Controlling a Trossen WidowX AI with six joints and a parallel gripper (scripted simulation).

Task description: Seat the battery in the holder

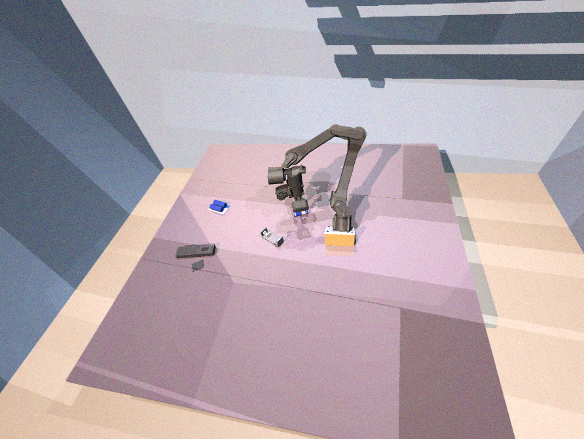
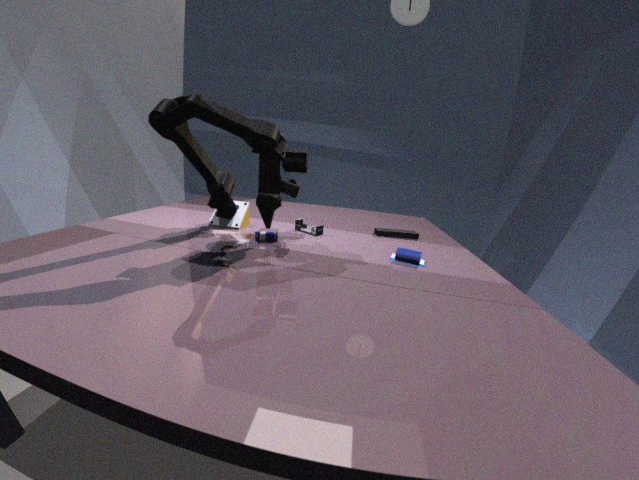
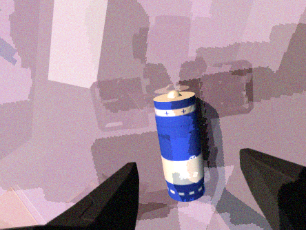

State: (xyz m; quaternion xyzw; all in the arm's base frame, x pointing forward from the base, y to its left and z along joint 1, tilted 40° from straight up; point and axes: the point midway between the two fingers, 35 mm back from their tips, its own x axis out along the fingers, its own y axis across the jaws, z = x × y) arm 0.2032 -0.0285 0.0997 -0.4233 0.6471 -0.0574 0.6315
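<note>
The cream battery is 3 cm below my gripper tip. The rest, counted from my gripper tip: dark remote-like block: 37 cm ahead, 30 cm to the left, 3 cm below; then dark chip: 33 cm ahead, 36 cm to the left, 4 cm below; then white tray: 40 cm ahead, 5 cm to the left, 3 cm below.
</note>
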